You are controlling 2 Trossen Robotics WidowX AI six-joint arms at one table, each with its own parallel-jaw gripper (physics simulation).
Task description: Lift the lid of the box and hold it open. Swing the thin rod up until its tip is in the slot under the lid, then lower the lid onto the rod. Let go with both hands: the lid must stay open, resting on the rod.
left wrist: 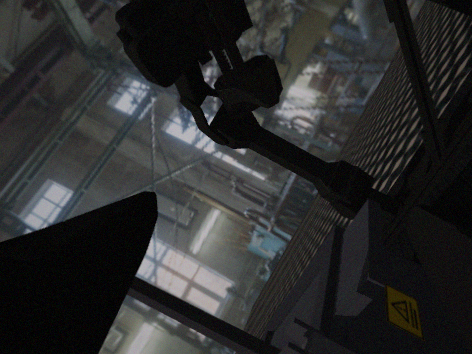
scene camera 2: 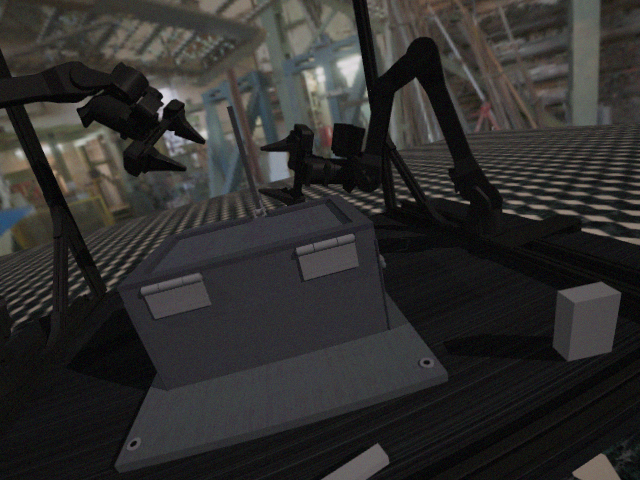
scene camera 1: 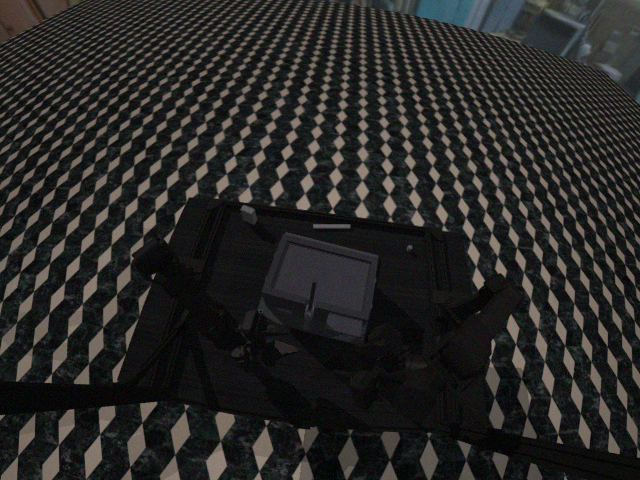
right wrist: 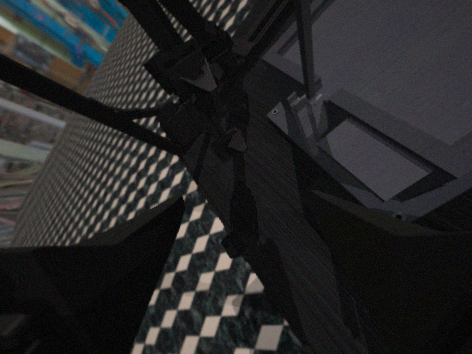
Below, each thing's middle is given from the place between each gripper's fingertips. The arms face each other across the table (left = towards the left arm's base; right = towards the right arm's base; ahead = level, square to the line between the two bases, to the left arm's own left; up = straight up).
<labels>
Right now the thin rod (left wrist: 214,328) is 11 cm ahead of my left hand, 3 cm to the right of it and 2 cm above it. From my left hand the other things lie so: lid (scene camera 1: 345,279) 19 cm ahead, 5 cm to the right, 8 cm below.
The thin rod is 14 cm ahead of my right hand, 9 cm to the left of it and 3 cm below it. From my right hand the other things lie so: lid (22 cm ahead, 6 cm to the left, 14 cm below).
</labels>
